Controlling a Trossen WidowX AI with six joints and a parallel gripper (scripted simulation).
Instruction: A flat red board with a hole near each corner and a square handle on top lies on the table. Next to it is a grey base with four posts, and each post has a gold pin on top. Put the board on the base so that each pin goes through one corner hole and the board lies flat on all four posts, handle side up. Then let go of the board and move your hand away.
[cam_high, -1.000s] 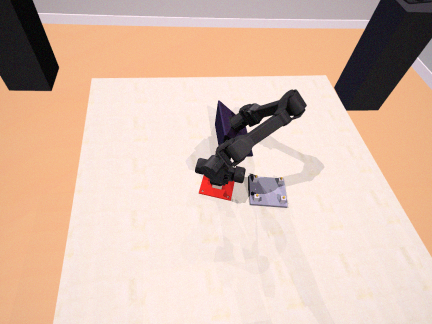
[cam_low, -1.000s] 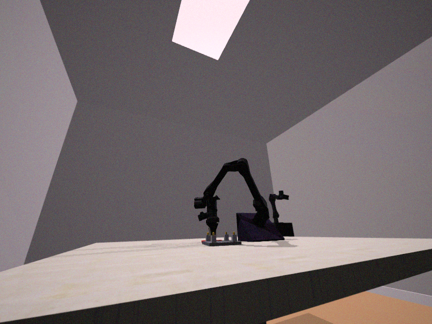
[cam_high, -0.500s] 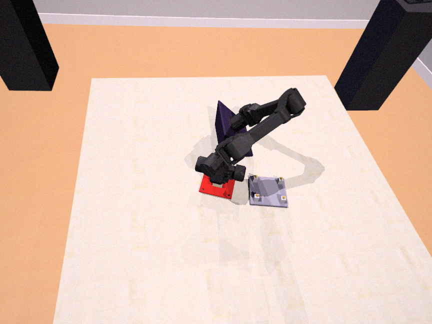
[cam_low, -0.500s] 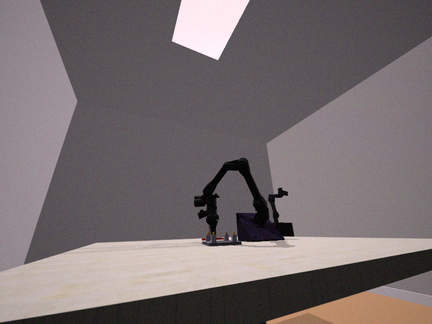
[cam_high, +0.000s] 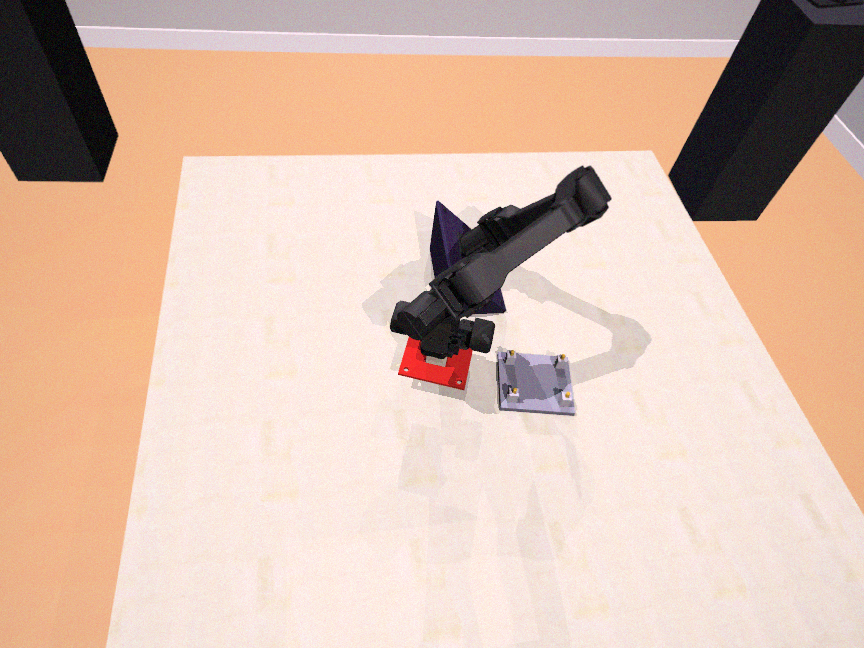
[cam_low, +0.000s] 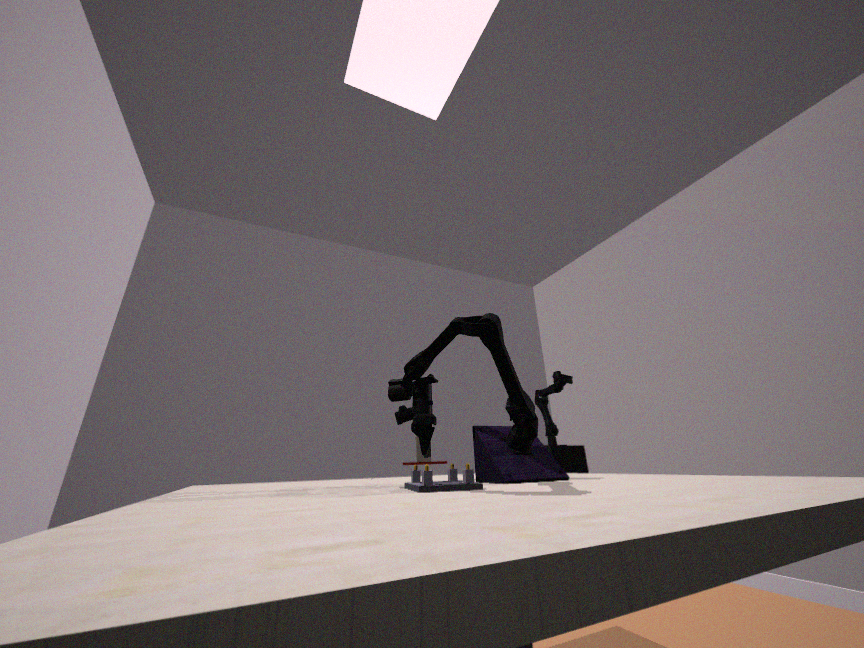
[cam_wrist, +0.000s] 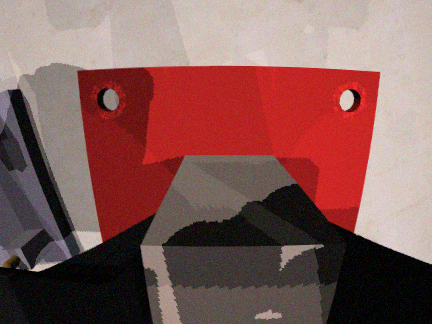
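The grey base lies 4 cm ahead of my gripper tip, 20 cm to the left of it and 7 cm below it. From my gripper tip the other things lie so: red board (right at my gripper tip).
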